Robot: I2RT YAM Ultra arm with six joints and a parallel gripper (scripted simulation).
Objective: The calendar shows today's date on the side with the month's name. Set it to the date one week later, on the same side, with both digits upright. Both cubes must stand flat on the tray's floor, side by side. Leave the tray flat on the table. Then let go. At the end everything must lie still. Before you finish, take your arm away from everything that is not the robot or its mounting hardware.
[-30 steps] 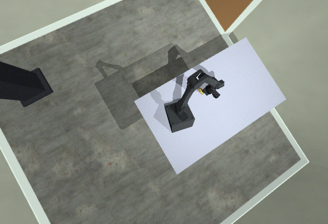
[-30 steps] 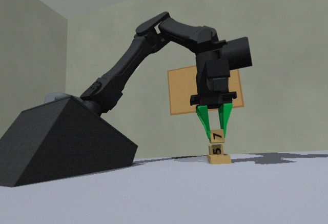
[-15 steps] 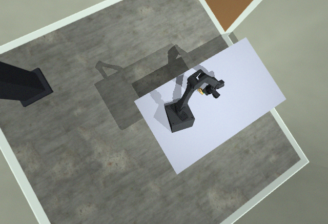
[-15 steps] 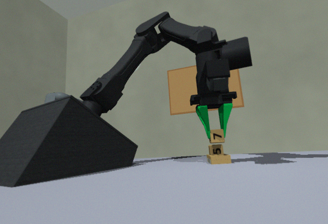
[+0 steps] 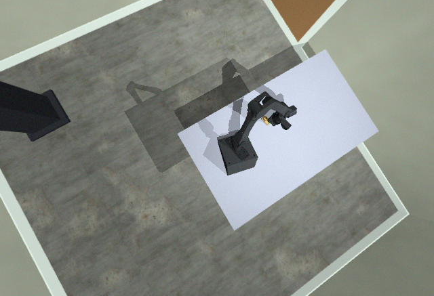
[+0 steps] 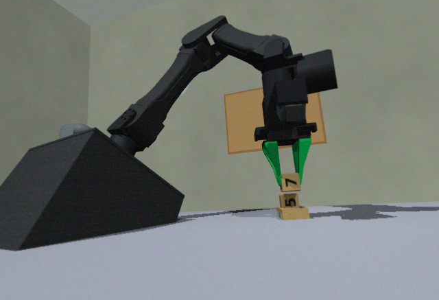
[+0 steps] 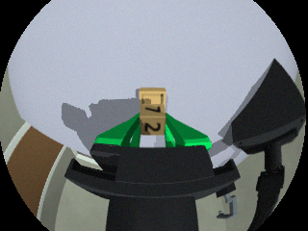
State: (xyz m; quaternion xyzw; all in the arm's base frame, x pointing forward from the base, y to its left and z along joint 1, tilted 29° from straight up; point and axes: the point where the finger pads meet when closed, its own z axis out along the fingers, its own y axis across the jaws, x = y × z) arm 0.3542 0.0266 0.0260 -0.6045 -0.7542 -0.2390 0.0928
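Right now my hand is 5 cm above the wooden tray and 2 cm to the right of it. The rest, counted from my hand: wooden cube right at my hand.
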